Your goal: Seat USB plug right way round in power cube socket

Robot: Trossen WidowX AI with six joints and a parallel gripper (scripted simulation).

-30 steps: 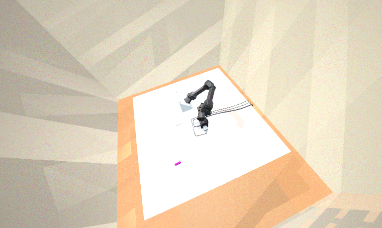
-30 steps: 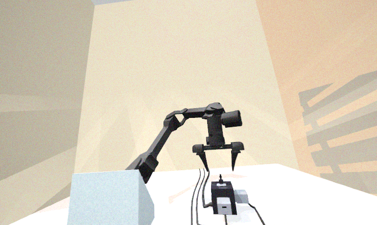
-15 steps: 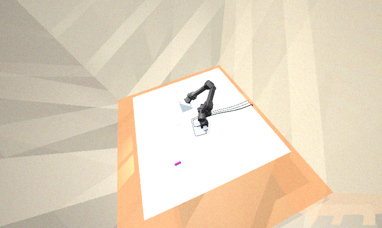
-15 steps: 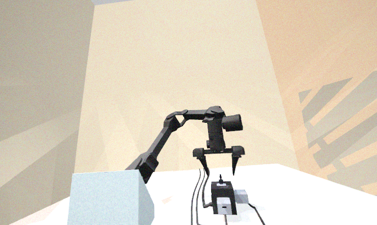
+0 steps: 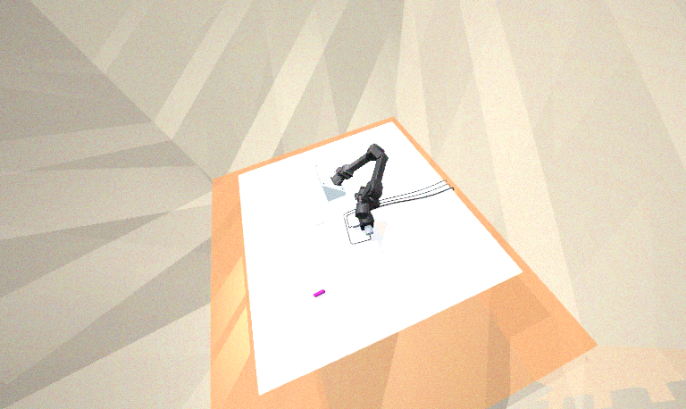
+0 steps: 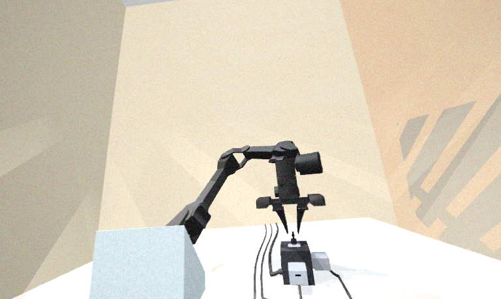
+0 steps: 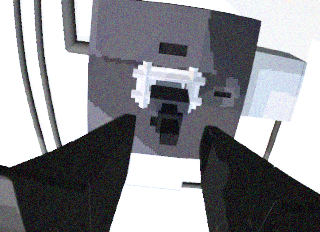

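The usb plug is 20 mm below my gripper tip. Round my gripper tip: white-framed socket: 40 mm below, 10 mm to the left; small magenta piece: 380 mm to the right, 240 mm ahead, 90 mm below.
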